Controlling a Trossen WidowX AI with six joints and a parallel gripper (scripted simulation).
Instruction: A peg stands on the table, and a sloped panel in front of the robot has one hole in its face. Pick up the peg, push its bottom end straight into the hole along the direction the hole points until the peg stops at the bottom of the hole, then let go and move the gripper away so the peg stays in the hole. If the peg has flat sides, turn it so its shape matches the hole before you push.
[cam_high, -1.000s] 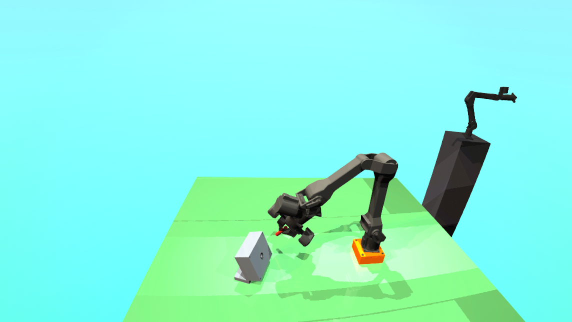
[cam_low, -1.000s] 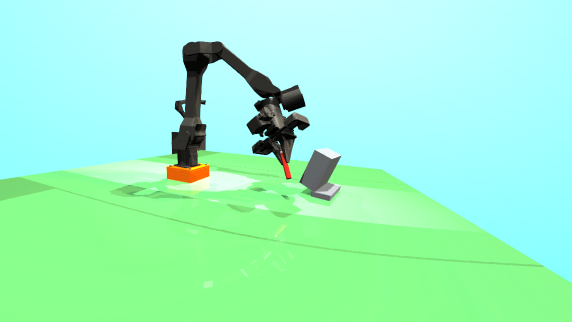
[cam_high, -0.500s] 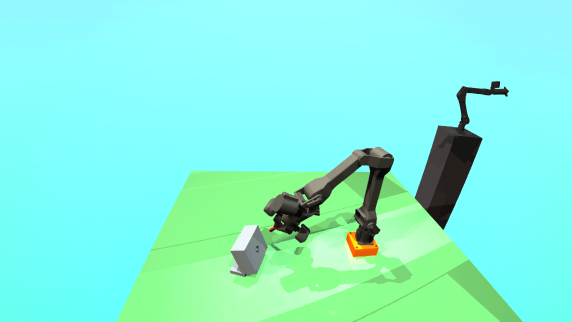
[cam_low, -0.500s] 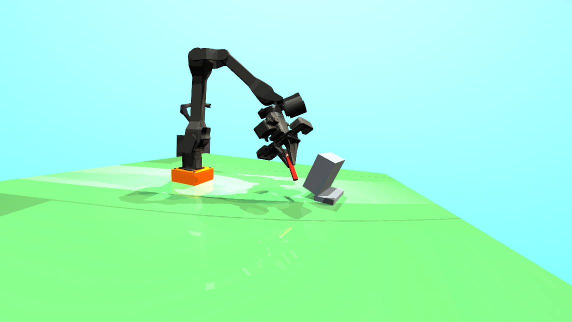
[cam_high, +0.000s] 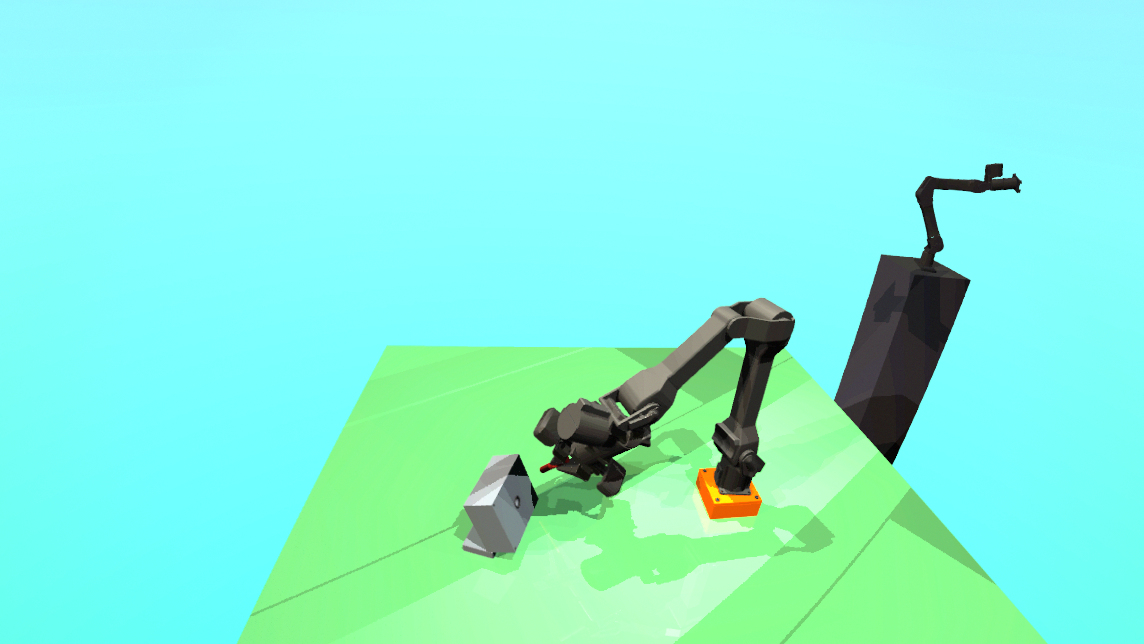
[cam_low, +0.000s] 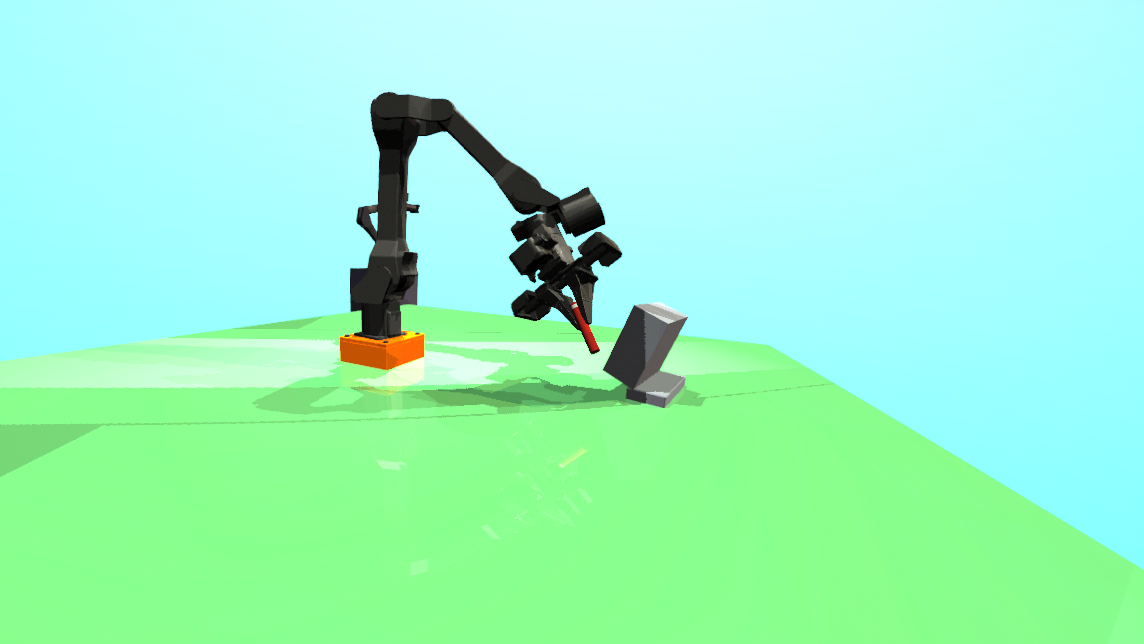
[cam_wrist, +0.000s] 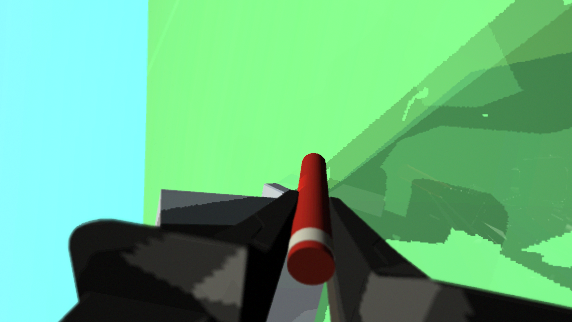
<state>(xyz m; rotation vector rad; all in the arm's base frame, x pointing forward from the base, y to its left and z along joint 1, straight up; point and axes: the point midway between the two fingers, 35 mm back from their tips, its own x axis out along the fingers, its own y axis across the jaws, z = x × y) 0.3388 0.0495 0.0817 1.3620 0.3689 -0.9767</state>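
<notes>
Right now my gripper tip is 8 cm short of the grey sloped panel, 8 cm to the right of it and 2 cm above it. The rest, counted from my gripper tip: red peg: 1 cm behind, 1 cm above; grey foot: 11 cm ahead, 8 cm to the left, 9 cm below.
</notes>
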